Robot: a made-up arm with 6 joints. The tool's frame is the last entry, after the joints.
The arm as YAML. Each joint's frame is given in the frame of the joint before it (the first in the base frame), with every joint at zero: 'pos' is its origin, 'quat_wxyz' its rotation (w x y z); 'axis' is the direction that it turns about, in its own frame. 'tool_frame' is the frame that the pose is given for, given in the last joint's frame.
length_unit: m
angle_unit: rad
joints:
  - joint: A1
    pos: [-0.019, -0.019, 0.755]
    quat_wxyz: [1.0, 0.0, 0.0, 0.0]
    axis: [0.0, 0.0, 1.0]
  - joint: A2
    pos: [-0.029, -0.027, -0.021]
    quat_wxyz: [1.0, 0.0, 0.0, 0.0]
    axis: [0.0, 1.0, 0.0]
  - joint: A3
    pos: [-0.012, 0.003, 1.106]
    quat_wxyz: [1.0, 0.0, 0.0, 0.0]
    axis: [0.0, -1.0, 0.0]
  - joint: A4
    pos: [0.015, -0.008, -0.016]
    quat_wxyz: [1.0, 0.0, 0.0, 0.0]
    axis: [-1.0, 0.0, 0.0]
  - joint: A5
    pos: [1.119, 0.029, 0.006]
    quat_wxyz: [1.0, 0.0, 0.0, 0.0]
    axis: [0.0, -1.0, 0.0]
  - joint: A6
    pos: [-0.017, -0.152, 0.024]
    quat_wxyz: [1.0, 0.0, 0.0, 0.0]
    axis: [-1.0, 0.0, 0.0]
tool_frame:
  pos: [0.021, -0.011, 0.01]
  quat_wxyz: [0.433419, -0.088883, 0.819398, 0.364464]
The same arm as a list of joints. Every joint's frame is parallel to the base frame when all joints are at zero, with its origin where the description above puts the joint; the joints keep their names.
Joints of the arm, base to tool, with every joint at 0 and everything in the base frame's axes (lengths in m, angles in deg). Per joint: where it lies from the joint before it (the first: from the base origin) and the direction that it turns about. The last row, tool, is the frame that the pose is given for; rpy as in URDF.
A1: xyz -0.019 -0.019 0.755 axis +z
A2: xyz -0.029 -0.027 -0.021 axis +y
A3: xyz -0.012 0.003 1.106 axis -y
A4: xyz 0.015 -0.008 -0.016 axis -x
A5: xyz 1.119 0.029 0.006 axis -y
A6: xyz -0.017 -0.152 0.024 axis -x
tool: xyz 0.021 -0.011 0.01 rpy 124.58 50.81 164.37

